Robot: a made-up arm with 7 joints. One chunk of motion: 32 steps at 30 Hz.
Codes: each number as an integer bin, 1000 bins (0 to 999) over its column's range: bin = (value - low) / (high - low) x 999, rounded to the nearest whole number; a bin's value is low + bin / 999 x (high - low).
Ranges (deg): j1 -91.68..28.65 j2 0..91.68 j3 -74.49..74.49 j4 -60.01..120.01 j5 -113..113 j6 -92.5..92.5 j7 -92.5..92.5
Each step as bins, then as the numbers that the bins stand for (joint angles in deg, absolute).
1 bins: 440 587 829 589 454 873 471
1 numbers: -38.68 53.87 49.14 46.13 -10.29 69.17 -5.28
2 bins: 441 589 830 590 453 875 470
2 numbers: -38.56 54.05 49.29 46.31 -10.52 69.54 -5.46
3 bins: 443 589 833 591 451 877 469
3 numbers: -38.32 54.05 49.73 46.49 -10.97 69.91 -5.65
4 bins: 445 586 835 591 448 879 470
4 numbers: -38.08 53.78 50.03 46.49 -11.65 70.28 -5.46
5 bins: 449 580 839 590 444 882 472
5 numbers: -37.60 53.23 50.63 46.31 -12.56 70.83 -5.09
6 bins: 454 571 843 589 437 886 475
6 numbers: -37.00 52.40 51.23 46.13 -14.14 71.57 -4.54
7 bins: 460 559 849 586 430 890 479
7 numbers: -36.27 51.30 52.12 45.59 -15.72 72.31 -3.80
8 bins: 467 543 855 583 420 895 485
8 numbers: -35.43 49.83 53.02 45.05 -17.98 73.24 -2.69
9 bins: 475 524 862 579 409 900 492
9 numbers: -34.47 48.09 54.06 44.33 -20.47 74.17 -1.39
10 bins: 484 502 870 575 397 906 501
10 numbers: -33.38 46.07 55.25 43.61 -23.19 75.28 0.28
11 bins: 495 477 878 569 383 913 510
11 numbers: -32.06 43.78 56.45 42.52 -26.36 76.57 1.94
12 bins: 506 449 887 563 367 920 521
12 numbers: -30.73 41.21 57.79 41.44 -29.97 77.87 3.98
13 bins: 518 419 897 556 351 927 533
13 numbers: -29.29 38.45 59.28 40.18 -33.59 79.17 6.20
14 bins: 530 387 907 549 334 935 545
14 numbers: -27.84 35.52 60.77 38.92 -37.44 80.65 8.43
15 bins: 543 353 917 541 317 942 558
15 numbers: -26.28 32.40 62.26 37.48 -41.29 81.94 10.83
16 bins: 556 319 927 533 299 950 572
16 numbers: -24.71 29.28 63.75 36.04 -45.36 83.43 13.43
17 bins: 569 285 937 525 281 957 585
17 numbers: -23.14 26.15 65.24 34.60 -49.43 84.72 15.83
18 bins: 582 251 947 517 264 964 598
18 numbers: -21.58 23.03 66.74 33.15 -53.28 86.02 18.24
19 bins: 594 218 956 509 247 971 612
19 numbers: -20.13 20.01 68.08 31.71 -57.12 87.31 20.83
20 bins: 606 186 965 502 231 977 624
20 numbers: -18.69 17.07 69.42 30.45 -60.74 88.43 23.06
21 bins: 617 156 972 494 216 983 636
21 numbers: -17.36 14.32 70.46 29.01 -64.14 89.54 25.28
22 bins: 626 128 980 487 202 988 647
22 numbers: -16.28 11.75 71.66 27.75 -67.30 90.46 27.31
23 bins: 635 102 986 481 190 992 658
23 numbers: -15.19 9.36 72.55 26.67 -70.02 91.20 29.35
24 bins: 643 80 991 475 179 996 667
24 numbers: -14.23 7.34 73.30 25.59 -72.51 91.94 31.02
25 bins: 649 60 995 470 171 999 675
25 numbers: -13.51 5.51 73.89 24.68 -74.32 92.50 32.50
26 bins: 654 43 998 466 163 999 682
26 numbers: -12.91 3.95 74.34 23.96 -76.13 92.50 33.80
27 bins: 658 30 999 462 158 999 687
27 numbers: -12.42 2.75 74.49 23.24 -77.26 92.50 34.72
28 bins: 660 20 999 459 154 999 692
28 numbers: -12.18 1.84 74.49 22.70 -78.16 92.50 35.65
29 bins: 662 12 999 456 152 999 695
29 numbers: -11.94 1.10 74.49 22.16 -78.61 92.50 36.20
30 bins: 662 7 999 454 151 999 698
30 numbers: -11.94 0.64 74.49 21.80 -78.84 92.50 36.76
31 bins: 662 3 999 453 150 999 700
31 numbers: -11.94 0.28 74.49 21.62 -79.07 92.50 37.13
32 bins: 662 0 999 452 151 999 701
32 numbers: -11.94 0.00 74.49 21.44 -78.84 92.50 37.31
